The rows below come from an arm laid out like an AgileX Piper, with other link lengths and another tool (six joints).
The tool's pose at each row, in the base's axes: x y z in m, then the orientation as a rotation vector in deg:
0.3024 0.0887 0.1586 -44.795 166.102 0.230
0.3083 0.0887 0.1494 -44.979 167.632 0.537
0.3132 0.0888 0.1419 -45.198 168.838 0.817
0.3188 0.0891 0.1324 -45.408 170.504 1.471
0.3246 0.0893 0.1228 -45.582 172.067 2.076
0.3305 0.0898 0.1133 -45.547 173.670 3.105
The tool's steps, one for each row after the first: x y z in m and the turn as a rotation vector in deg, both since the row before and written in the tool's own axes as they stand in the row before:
-0.0038 -0.0026 0.0099 -0.581 1.424 0.161
-0.0034 -0.0022 0.0080 -0.488 1.135 0.080
-0.0041 -0.0024 0.0099 -0.829 1.504 0.175
-0.0045 -0.0027 0.0099 -0.765 1.410 0.175
-0.0050 -0.0026 0.0097 -1.016 1.337 0.313

